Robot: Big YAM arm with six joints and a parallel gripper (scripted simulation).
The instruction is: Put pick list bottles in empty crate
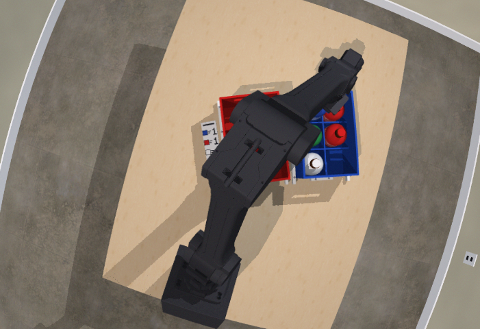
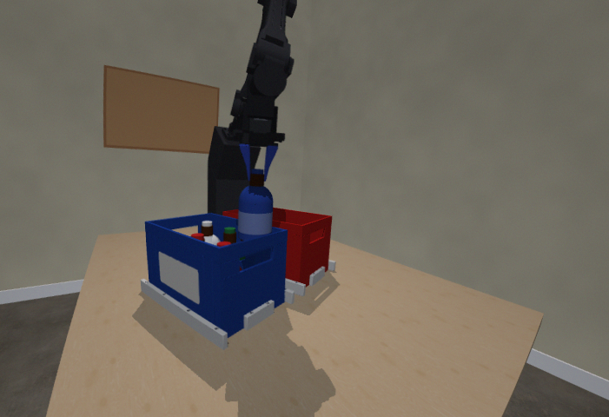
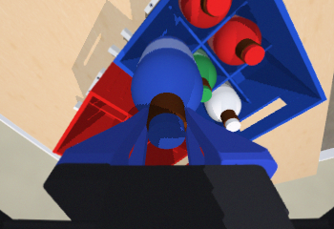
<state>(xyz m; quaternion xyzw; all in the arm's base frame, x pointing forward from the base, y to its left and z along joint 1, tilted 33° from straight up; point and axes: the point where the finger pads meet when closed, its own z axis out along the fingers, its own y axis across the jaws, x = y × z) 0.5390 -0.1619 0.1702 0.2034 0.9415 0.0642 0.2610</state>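
Right now the blue-label bottle is 60 mm below my hand. Also, from my hand: green-label bottle 70 mm behind, 30 mm to the right, 200 mm below; then white-label bottle 160 mm behind, 60 mm to the right, 200 mm below; then blue crate 60 mm behind, 70 mm to the right, 200 mm below.
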